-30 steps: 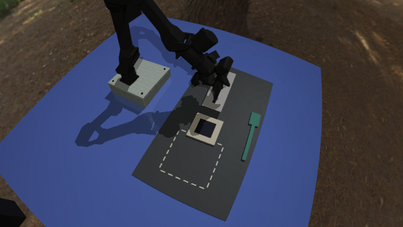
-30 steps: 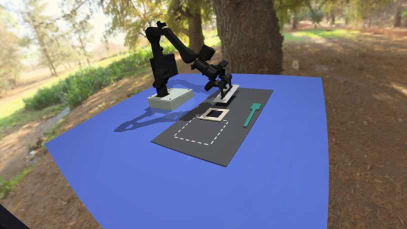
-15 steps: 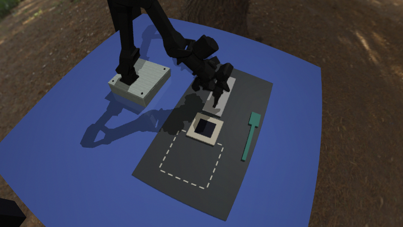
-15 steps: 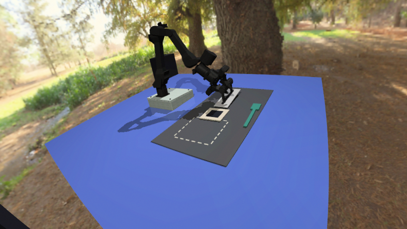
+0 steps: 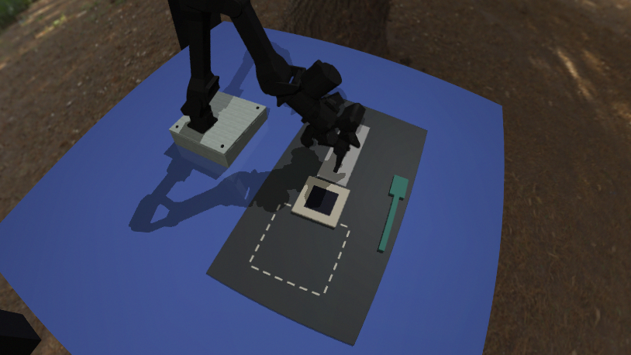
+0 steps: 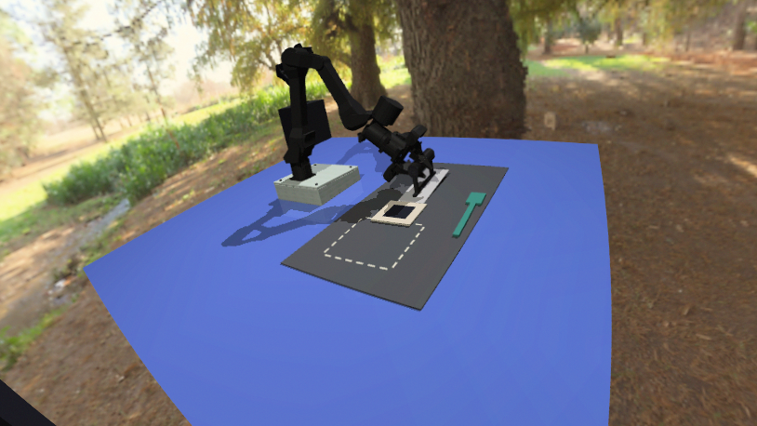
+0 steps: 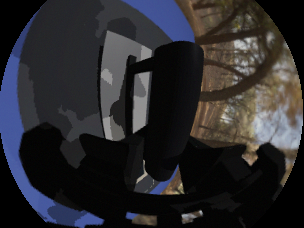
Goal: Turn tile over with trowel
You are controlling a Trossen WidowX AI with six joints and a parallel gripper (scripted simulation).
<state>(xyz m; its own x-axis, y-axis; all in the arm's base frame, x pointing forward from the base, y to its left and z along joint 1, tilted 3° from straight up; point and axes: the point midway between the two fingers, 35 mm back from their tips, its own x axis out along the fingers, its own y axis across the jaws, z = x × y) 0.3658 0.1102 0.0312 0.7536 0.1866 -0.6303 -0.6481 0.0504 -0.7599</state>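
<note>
My gripper tip is now 1 cm short of the dark mat, 9 cm to the left of it and 7 cm above it. Round my gripper tip: green trowel (14 cm ahead, 6 cm to the right, 5 cm below); then tile (1 cm behind, 14 cm to the right, 5 cm below).
</note>
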